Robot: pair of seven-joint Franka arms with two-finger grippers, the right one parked.
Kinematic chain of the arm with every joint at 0, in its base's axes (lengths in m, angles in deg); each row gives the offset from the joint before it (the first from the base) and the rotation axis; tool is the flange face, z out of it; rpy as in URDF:
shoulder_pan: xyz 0 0 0.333 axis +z
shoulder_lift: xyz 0 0 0 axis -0.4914 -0.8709 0
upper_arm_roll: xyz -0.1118 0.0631 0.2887 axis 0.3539 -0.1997 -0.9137
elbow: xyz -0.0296 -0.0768 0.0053 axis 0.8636 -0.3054 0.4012
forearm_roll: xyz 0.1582 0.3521 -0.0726 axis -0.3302 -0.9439 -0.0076
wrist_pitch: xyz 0 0 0 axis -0.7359 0.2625 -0.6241
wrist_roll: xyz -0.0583 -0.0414 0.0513 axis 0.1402 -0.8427 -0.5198
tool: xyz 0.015 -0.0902 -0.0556 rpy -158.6 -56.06 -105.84
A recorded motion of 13 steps. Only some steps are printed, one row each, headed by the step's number.
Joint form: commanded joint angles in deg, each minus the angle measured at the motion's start. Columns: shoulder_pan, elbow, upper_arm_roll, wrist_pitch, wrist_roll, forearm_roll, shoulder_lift.
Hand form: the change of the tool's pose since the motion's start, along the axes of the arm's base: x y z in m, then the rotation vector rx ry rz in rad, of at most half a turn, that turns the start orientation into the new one. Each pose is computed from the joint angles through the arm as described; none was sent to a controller.
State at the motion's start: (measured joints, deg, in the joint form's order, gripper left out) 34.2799 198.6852 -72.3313 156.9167 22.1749 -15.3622 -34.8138
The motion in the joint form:
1: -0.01 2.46 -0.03 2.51 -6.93 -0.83 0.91
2: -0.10 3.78 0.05 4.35 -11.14 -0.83 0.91
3: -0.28 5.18 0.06 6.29 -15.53 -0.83 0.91
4: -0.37 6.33 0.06 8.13 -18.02 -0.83 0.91
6: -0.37 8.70 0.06 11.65 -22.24 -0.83 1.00
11: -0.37 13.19 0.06 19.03 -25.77 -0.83 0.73
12: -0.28 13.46 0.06 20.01 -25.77 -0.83 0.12
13: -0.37 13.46 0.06 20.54 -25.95 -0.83 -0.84
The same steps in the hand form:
1: -0.0068 0.0009 -0.0065 0.0291 -0.0169 0.1115
2: -0.0095 -0.0009 -0.0141 0.0368 -0.0254 0.1812
3: -0.0126 -0.0029 -0.0220 0.0443 -0.0342 0.2538
4: -0.0149 -0.0039 -0.0281 0.0467 -0.0456 0.2954
6: -0.0203 -0.0040 -0.0400 0.0493 -0.0657 0.3688
11: -0.0311 -0.0042 -0.0645 0.0404 -0.1085 0.4308
12: -0.0311 -0.0035 -0.0707 0.0382 -0.1097 0.4326
13: -0.0309 -0.0044 -0.0790 0.0379 -0.1019 0.4343

